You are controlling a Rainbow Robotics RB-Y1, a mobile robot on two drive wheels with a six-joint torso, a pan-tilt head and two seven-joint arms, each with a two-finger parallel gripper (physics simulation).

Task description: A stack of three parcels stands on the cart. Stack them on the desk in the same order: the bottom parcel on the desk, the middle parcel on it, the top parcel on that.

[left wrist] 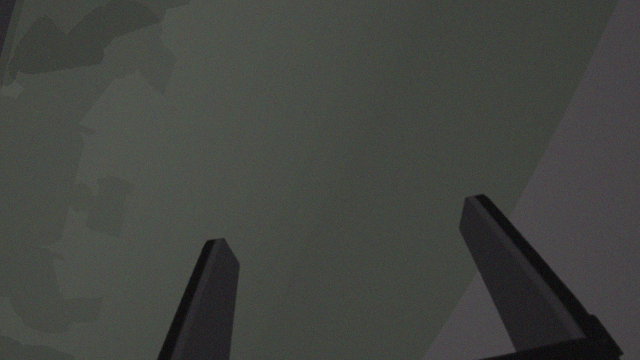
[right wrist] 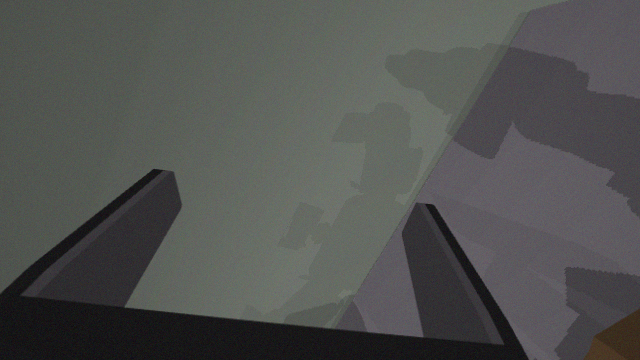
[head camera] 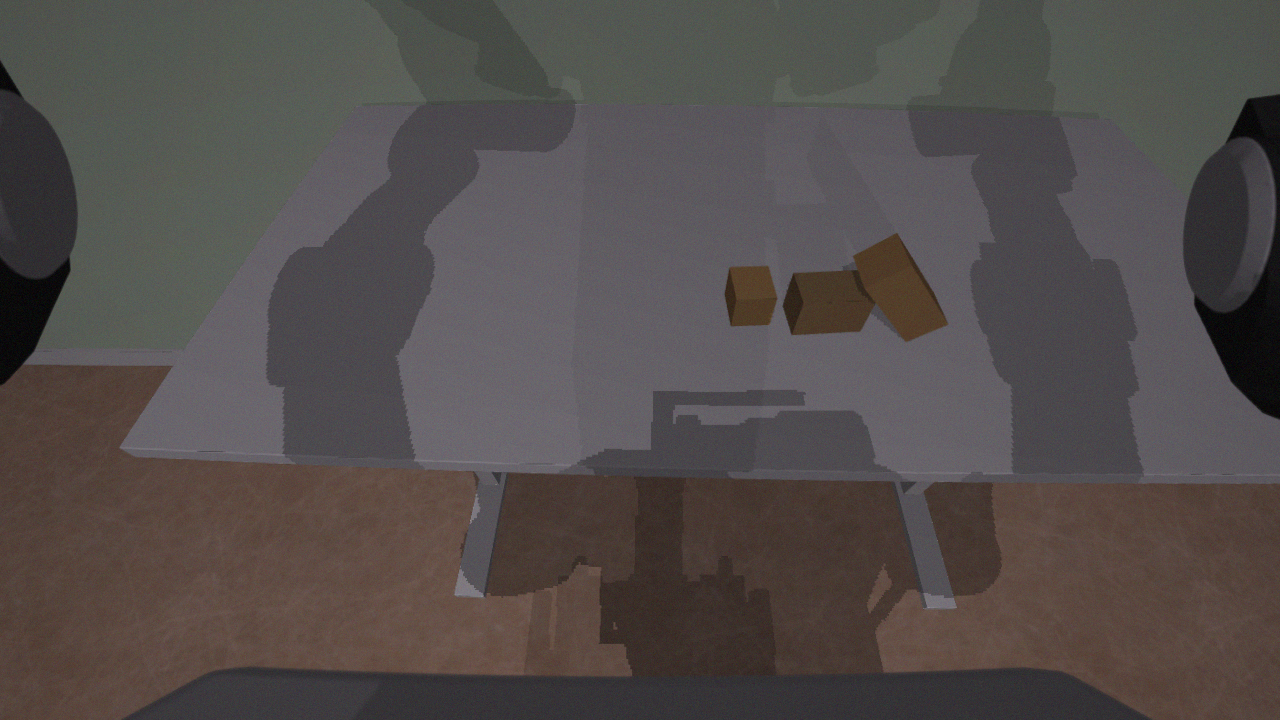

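In the head view three brown parcels are on the grey desk, right of its middle. The smallest parcel stands alone at the left. A mid-sized parcel lies close to its right. The longest parcel is tilted, leaning on the right end of the mid-sized one. Part of a brown parcel, I cannot tell which, shows at the lower right corner of the right wrist view. My left gripper is open and empty. My right gripper is open and empty. Both are away from the parcels. The cart does not show.
A green wall stands behind the desk. Dark arm parts show at both sides of the head view. Desk legs stand on the brown floor. Shadows of my arms fall across the desk and wall.
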